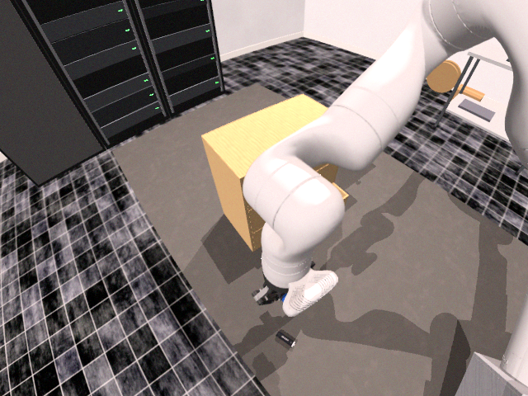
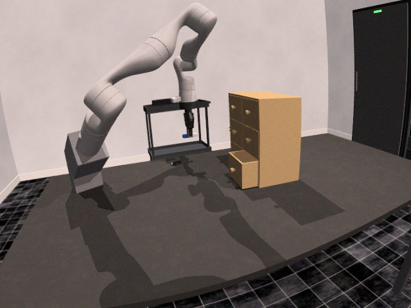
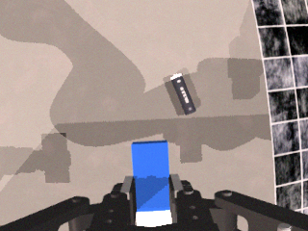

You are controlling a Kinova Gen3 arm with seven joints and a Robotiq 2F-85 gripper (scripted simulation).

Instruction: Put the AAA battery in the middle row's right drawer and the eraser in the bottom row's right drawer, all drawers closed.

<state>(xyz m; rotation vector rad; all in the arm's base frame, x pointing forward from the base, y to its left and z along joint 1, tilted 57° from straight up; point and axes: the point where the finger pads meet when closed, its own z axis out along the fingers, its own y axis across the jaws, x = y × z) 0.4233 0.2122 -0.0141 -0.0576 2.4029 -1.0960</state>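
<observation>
The white eraser lies 1 cm ahead of my hand and 2 cm below it. Round my hand: green AAA battery (22 cm ahead, 29 cm to the right, 4 cm below); dark AAA battery (6 cm behind, 5 cm to the left, 15 cm below).
</observation>
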